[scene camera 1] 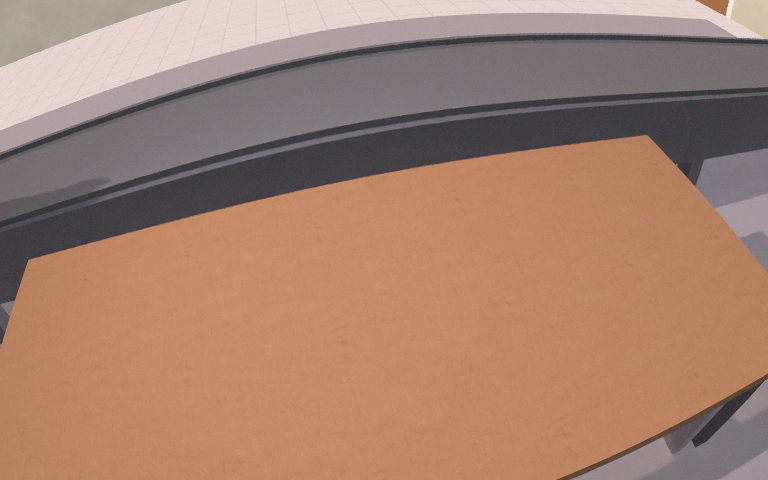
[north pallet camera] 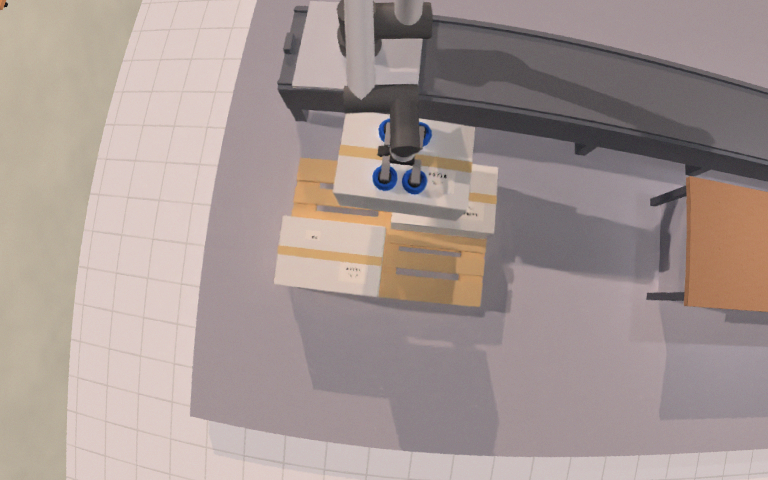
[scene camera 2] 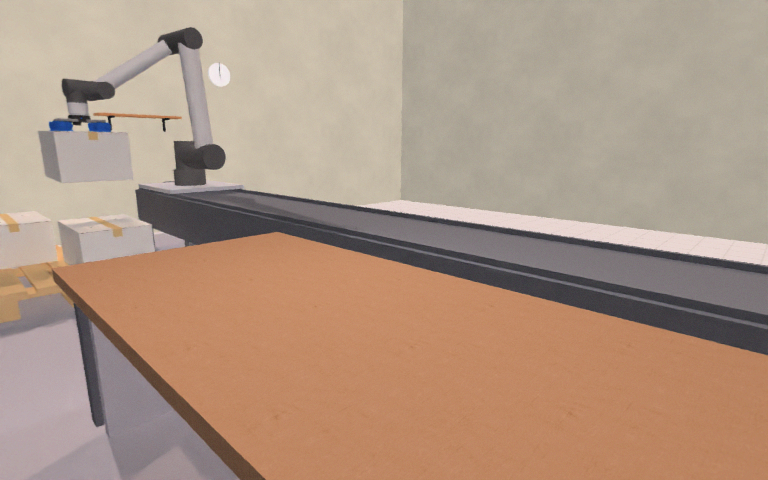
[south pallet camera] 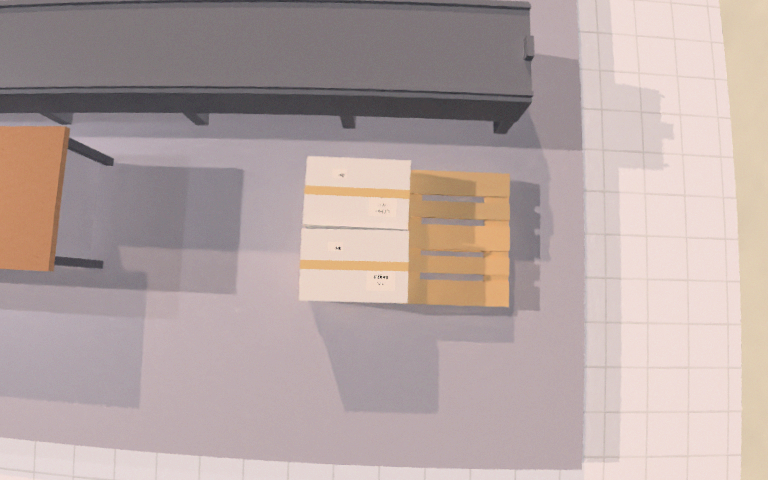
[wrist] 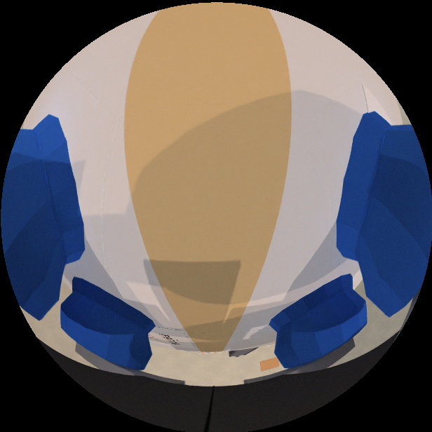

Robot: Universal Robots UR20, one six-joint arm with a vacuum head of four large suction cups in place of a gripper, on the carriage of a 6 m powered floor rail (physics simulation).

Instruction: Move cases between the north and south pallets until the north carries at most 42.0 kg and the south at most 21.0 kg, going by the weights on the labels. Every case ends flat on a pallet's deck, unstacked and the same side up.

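Pixels of known places: arm's base, link origin: (scene camera 2: 190, 184).
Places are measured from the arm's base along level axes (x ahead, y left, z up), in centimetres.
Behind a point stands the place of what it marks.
My suction gripper (scene camera 2: 80, 125) {y 30.3, x 79.3, z 38.9 cm} (north pallet camera: 401, 156) {y 30.3, x 79.3, z 38.9 cm} is shut on a white case (scene camera 2: 96, 157) {y 60.3, x 79.7, z 25.2 cm} (north pallet camera: 362, 183) {y 15.1, x 92.6, z 41.3 cm} with a tan tape band, held level high above the north pallet (north pallet camera: 433, 291) {y 57.4, x 133.4, z -42.7 cm} (scene camera 2: 42, 278) {y 65.8, x 115.9, z -42.6 cm}. In the wrist view the cups meet the held case's top (wrist: 210, 150). On the north pallet one white case (north pallet camera: 328, 243) {y -4.2, x 114.1, z -15.3 cm} lies flat at the near left; another white case (north pallet camera: 484, 215) {y 78.8, x 89.5, z -15.6 cm} lies at the far right, partly hidden under the held case. On the south pallet (south pallet camera: 453, 237) {y 609.1, x 100.1, z -42.5 cm} two white cases (south pallet camera: 356, 209) {y 552.7, x 89.6, z -17.4 cm} (south pallet camera: 353, 283) {y 553.0, x 129.5, z -13.6 cm} lie flat side by side on the left half. The label weights are too small to read.
A brown table (scene camera 1: 368, 316) {y 298.9, x 88.6, z -4.0 cm} (scene camera 2: 396, 350) {y 322.0, x 96.2, z -4.0 cm} (north pallet camera: 730, 249) {y 243.4, x 92.6, z -3.9 cm} (south pallet camera: 25, 198) {y 371.2, x 91.0, z -4.1 cm} stands between the pallets. The floor rail (scene camera 1: 396, 79) (scene camera 2: 453, 237) (north pallet camera: 543, 84) (south pallet camera: 254, 56) runs behind them. The arm's carriage (north pallet camera: 322, 62) {y -20.0, x 14.0, z 0.0 cm} is at the rail's north end. A wall shelf (scene camera 2: 138, 116) hangs behind the arm.
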